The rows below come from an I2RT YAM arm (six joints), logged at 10 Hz.
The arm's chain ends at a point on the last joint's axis. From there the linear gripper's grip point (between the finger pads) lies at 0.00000 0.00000 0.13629 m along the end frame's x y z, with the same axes.
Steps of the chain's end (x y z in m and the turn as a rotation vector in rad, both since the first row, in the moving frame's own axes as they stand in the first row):
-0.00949, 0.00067, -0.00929, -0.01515, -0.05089, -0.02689
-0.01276, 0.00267, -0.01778, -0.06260, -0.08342, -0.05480
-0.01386, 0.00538, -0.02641, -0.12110, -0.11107, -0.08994
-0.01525, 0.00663, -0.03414, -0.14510, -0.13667, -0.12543
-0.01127, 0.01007, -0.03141, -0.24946, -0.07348, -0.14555
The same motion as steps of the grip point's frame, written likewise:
-0.01639, 0.00283, -0.00948, -0.01515, -0.05089, -0.02689
-0.02387, 0.01149, -0.01852, -0.06260, -0.08342, -0.05480
-0.02817, 0.02247, -0.02824, -0.12110, -0.11107, -0.08994
-0.03247, 0.02739, -0.03684, -0.14510, -0.13667, -0.12543
-0.01868, 0.04429, -0.03598, -0.24946, -0.07348, -0.14555

